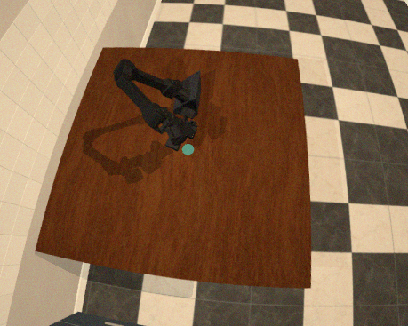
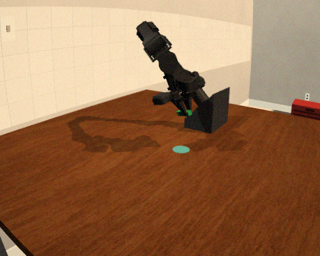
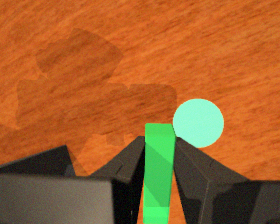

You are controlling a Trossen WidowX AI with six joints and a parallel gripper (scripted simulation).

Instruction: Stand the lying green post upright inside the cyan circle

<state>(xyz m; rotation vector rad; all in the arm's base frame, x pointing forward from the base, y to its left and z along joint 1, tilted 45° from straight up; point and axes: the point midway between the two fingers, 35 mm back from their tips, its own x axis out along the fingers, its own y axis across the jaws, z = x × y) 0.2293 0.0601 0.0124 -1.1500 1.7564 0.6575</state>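
My gripper is now 20 mm short of the cyan circle and 160 mm above it. Also, from my hand: green post: 10 mm behind, 10 mm to the right, 30 mm below.
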